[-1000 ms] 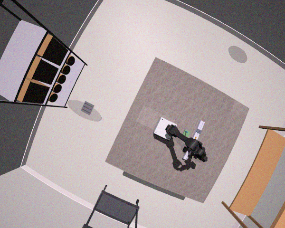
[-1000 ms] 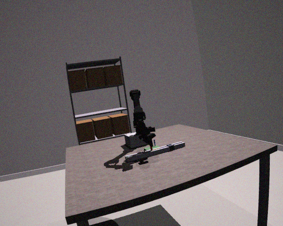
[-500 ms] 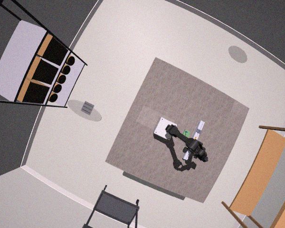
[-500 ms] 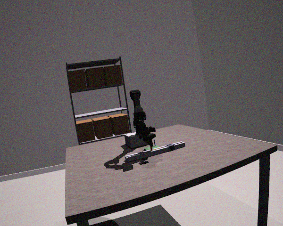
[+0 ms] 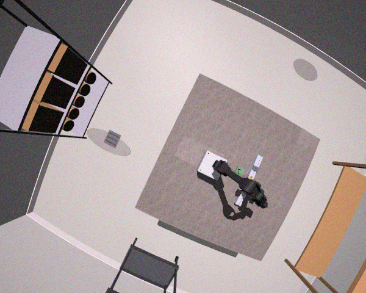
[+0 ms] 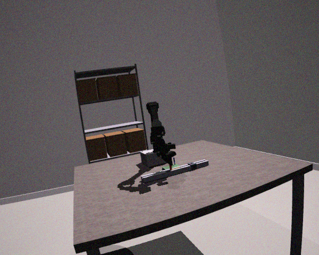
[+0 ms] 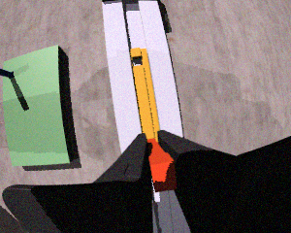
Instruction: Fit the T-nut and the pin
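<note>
Now: the blue pin 140 mm behind my gripper tip, 50 mm to the left of it and 30 mm below it. From my gripper tip the other things lie so: green tray (120 mm behind, 50 mm below, 40 mm to the left).
</note>
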